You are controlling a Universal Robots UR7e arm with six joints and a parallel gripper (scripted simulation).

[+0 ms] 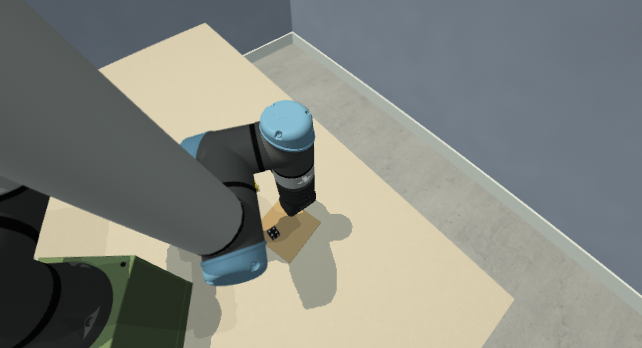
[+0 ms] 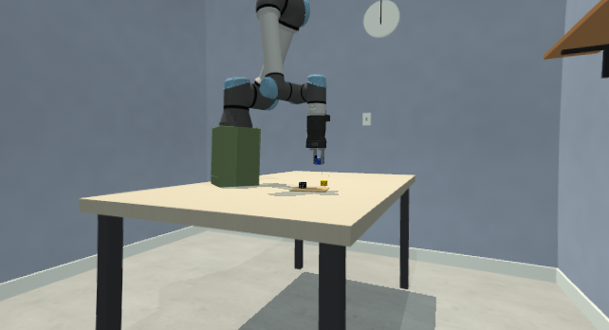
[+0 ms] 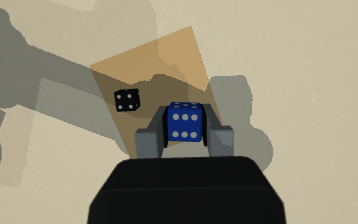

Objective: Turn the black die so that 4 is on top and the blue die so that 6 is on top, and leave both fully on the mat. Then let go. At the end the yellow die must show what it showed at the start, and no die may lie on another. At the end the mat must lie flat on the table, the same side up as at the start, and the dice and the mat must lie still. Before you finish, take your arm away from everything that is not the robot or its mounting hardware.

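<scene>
The tan mat is 4 cm behind my hand and 12 cm below it. Also, from my hand: blue die (1 cm below); then yellow die (5 cm behind, 16 cm to the left, 11 cm below); then black die (7 cm behind, 11 cm below).
</scene>
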